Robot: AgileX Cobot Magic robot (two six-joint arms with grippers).
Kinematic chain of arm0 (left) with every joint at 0, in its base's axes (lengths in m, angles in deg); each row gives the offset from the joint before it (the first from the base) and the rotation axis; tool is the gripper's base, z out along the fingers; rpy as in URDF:
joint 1: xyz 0 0 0.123 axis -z
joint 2: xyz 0 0 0 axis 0.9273 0.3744 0
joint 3: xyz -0.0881 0.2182 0.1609 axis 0.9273 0.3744 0
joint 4: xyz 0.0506 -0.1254 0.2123 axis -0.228 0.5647 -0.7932
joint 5: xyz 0 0 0 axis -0.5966 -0.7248 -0.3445
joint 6: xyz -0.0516 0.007 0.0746 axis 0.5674 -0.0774 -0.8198
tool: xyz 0 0 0 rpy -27.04 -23.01 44.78
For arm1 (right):
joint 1: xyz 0 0 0.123 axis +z
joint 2: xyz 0 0 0 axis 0.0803 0.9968 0
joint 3: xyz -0.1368 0.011 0.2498 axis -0.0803 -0.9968 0
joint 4: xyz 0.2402 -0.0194 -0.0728 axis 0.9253 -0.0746 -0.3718
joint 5: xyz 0 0 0 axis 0.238 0.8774 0.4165
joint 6: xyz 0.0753 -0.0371 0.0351 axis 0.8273 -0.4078 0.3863
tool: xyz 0 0 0 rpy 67.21 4.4 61.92
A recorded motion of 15 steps. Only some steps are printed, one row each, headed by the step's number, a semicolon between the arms.
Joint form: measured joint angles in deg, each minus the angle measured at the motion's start. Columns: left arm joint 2, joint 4, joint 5, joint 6, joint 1, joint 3; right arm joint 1, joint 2, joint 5, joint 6, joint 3, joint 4.
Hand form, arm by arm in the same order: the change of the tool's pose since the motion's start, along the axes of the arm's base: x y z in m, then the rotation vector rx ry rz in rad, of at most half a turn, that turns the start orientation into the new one. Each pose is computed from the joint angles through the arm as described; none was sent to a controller.
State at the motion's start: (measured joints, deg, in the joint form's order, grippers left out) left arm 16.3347 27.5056 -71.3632 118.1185 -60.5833 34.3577; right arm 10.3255 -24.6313 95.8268 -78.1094 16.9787 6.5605
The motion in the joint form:
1: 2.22 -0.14 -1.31 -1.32 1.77 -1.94; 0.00 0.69 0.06 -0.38 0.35 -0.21
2: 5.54 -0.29 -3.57 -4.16 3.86 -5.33; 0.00 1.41 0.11 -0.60 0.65 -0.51
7: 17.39 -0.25 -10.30 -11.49 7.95 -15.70; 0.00 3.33 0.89 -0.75 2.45 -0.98
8: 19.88 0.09 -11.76 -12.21 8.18 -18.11; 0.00 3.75 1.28 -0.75 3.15 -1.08
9: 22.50 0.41 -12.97 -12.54 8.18 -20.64; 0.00 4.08 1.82 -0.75 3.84 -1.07
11: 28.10 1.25 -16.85 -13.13 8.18 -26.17; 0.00 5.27 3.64 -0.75 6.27 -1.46
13: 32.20 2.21 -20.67 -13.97 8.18 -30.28; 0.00 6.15 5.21 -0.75 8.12 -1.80
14: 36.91 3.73 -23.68 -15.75 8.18 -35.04; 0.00 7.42 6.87 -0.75 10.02 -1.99
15: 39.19 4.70 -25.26 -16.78 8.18 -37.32; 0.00 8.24 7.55 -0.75 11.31 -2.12
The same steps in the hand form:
1: 0.0077 -0.0059 0.0031 0.0289 0.0242 -0.0315; 0.0025 0.0001 0.0007 -0.0097 0.0032 0.0016
2: 0.0193 -0.0140 0.0096 0.0863 0.0540 -0.0719; 0.0052 0.0001 0.0011 -0.0186 0.0089 0.0017
7: 0.0642 -0.0384 0.0182 0.2374 0.1703 -0.1641; 0.0108 0.0006 0.0066 -0.0322 0.0201 0.0069
8: 0.0744 -0.0421 0.0199 0.2488 0.1953 -0.1713; 0.0115 0.0008 0.0092 -0.0351 0.0207 0.0097
9: 0.0856 -0.0452 0.0217 0.2528 0.2177 -0.1732; 0.0117 0.0012 0.0117 -0.0368 0.0222 0.0145
11: 0.1091 -0.0518 0.0224 0.2602 0.2867 -0.1776; 0.0125 0.0019 0.0202 -0.0496 0.0261 0.0279
13: 0.1256 -0.0566 0.0203 0.2690 0.3528 -0.1853; 0.0129 0.0024 0.0264 -0.0610 0.0313 0.0391
14: 0.1454 -0.0632 0.0184 0.2807 0.4029 -0.2026; 0.0149 0.0032 0.0321 -0.0710 0.0439 0.0521
15: 0.1548 -0.0666 0.0166 0.2854 0.4296 -0.2142; 0.0165 0.0035 0.0365 -0.0757 0.0453 0.0568

